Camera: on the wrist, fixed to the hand. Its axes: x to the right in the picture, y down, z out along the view.
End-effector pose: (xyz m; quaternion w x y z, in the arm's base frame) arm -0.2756 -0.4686 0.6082 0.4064 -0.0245 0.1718 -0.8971
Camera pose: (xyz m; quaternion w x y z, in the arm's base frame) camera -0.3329 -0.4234 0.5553 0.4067 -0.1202 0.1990 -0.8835
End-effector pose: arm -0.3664 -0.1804 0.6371 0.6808 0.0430 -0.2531 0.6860
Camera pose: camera -0.2969 -0.1444 0.5924 0.6680 0.0522 -0.3476 0.6559
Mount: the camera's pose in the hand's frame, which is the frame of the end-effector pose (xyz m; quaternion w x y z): 0.0100 -0.0515 -0.0733 0.9950 -0.0656 -0.0752 -0.0100
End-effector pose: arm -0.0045 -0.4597 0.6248 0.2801 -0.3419 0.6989 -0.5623
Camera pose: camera -0.0591 -0.4309 0.6905 0.3032 -0.4078 0.7078 -0.4907
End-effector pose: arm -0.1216 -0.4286 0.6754 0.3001 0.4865 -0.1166 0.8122
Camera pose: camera -0.1469 -0.3487 0.6421 0.3299 0.5266 -0.1870 0.7609
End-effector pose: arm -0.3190 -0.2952 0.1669 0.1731 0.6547 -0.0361 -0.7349
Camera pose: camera -0.2590 -0.2372 0.1327 0.2051 0.5852 0.0058 -0.7845
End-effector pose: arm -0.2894 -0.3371 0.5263 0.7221 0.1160 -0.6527 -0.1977
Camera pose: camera -0.2232 -0.3942 0.5045 0.6750 0.0597 -0.6896 -0.2555
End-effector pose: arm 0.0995 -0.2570 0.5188 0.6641 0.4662 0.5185 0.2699
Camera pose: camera 0.0273 -0.2453 0.4661 0.7330 0.4354 0.4529 0.2608
